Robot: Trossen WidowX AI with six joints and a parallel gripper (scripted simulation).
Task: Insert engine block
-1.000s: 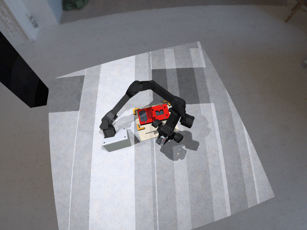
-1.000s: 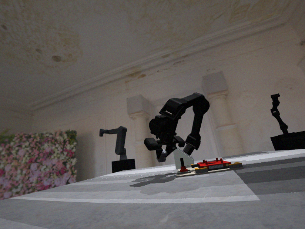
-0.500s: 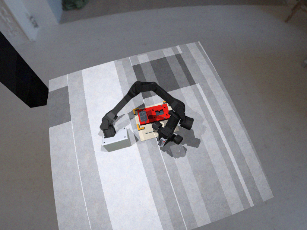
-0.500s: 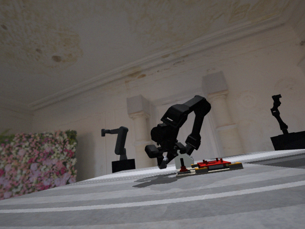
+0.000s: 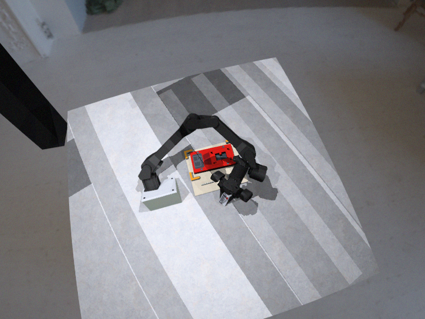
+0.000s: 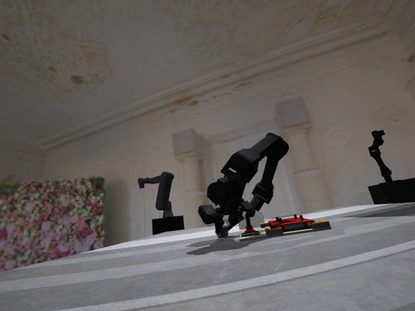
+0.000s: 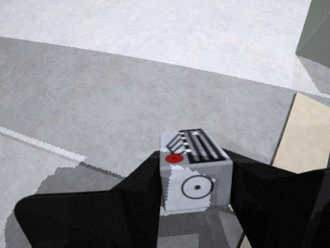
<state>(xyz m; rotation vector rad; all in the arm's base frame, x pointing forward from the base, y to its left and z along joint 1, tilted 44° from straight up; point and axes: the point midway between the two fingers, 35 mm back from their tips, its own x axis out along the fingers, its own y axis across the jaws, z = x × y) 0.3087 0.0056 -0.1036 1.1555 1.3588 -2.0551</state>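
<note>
The grey engine block is 1 cm to the left of my gripper tip and 1 cm above it.
</note>
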